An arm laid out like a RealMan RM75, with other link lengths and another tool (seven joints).
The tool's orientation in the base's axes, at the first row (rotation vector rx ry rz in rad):
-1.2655 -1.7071 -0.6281
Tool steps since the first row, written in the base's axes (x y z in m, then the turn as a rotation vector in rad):
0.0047 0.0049 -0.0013 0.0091 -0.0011 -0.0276
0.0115 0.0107 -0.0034 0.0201 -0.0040 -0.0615
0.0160 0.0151 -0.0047 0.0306 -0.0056 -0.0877
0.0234 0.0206 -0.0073 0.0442 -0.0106 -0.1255
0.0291 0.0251 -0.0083 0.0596 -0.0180 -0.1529
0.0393 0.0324 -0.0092 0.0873 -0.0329 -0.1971
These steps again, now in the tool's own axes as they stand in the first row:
0.0008 0.0062 0.0029 -0.0254 0.0110 0.0089
0.0012 0.0148 0.0061 -0.0573 0.0239 0.0187
0.0018 0.0207 0.0087 -0.0818 0.0359 0.0260
0.0016 0.0298 0.0117 -0.1183 0.0508 0.0350
0.0024 0.0367 0.0138 -0.1471 0.0655 0.0365
0.0043 0.0489 0.0165 -0.1950 0.0908 0.0355

